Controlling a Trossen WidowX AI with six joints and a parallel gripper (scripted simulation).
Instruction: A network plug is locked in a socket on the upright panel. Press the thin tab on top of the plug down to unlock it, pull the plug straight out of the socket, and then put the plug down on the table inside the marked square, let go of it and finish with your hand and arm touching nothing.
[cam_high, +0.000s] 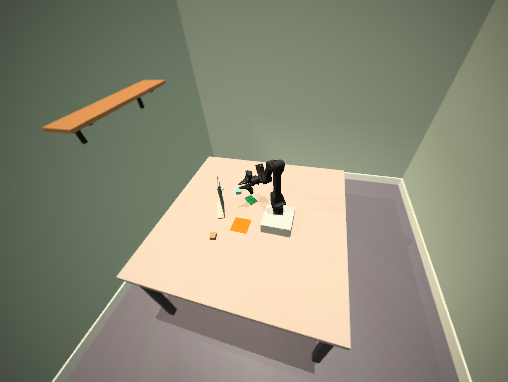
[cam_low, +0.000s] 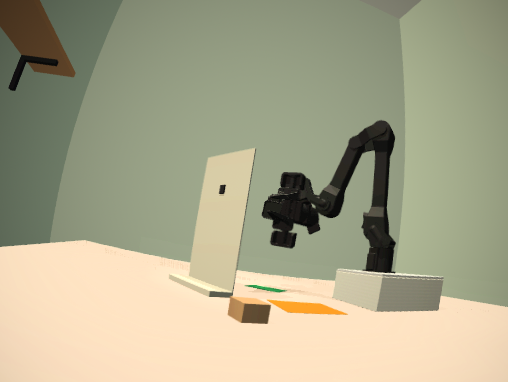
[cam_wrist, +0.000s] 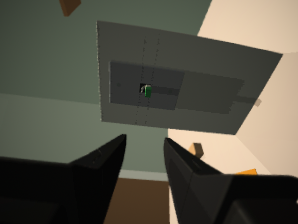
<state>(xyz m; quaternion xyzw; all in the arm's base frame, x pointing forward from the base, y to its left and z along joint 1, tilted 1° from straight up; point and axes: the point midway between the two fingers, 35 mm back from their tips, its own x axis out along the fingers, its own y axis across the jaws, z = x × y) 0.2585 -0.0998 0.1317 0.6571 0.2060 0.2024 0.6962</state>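
Right now the network plug is 110 mm ahead of my gripper tip and 40 mm to the left of it. Round my gripper tip: beige panel 130 mm ahead, 50 mm to the left, 80 mm below; then cyan piece 60 mm ahead, 150 mm to the right, 190 mm below; then orange square 30 mm behind, 170 mm to the left, 210 mm below.
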